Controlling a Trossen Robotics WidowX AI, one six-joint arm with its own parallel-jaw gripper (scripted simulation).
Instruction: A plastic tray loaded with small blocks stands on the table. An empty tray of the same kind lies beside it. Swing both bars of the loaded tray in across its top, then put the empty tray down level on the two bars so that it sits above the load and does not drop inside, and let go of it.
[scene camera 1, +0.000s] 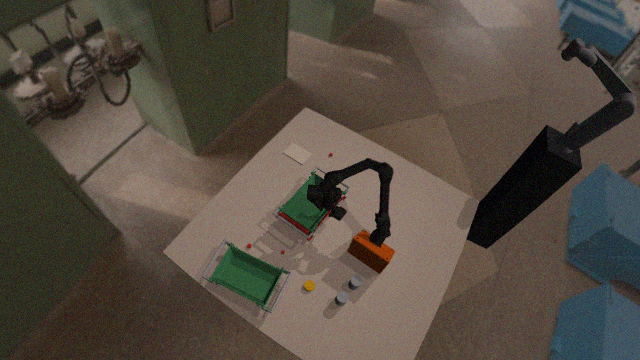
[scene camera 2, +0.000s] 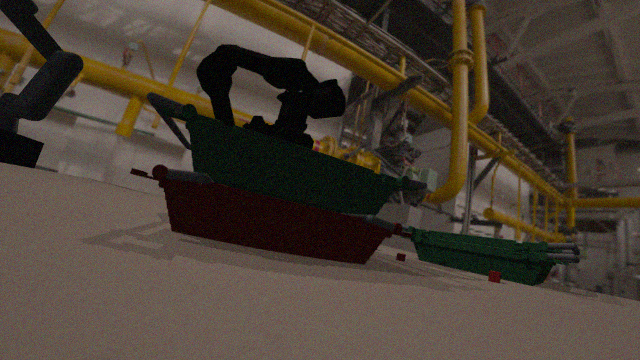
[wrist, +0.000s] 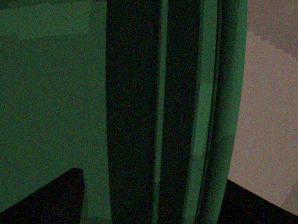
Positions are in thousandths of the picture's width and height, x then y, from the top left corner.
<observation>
I see my gripper (wrist: 475, 806) and a green tray (scene camera 2: 382, 443).
The green tray also shows in scene camera 1 (scene camera 1: 466, 579) and in the wrist view (wrist: 492, 475).
</observation>
